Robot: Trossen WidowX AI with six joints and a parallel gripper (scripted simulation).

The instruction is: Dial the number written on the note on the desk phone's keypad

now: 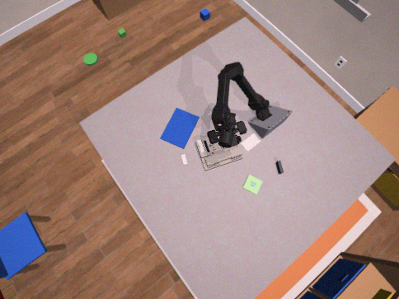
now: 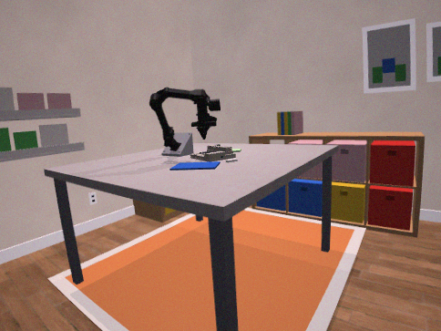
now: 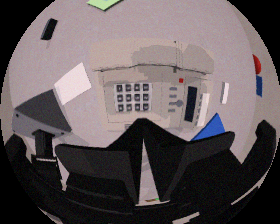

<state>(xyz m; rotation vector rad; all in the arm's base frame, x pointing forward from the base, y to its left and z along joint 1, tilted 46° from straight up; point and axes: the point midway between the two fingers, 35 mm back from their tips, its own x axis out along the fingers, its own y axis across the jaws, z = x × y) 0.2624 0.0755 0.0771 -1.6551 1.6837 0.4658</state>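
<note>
The beige desk phone lies 120 mm below my hand, 40 mm ahead of it and 10 mm to the left of it. From my hand the other things lie so: white card (140 mm below, 140 mm behind, 70 mm to the left); white block (230 mm ahead, 130 mm below, 40 mm to the right); handset (100 mm below, 70 mm to the left, 50 mm ahead).
</note>
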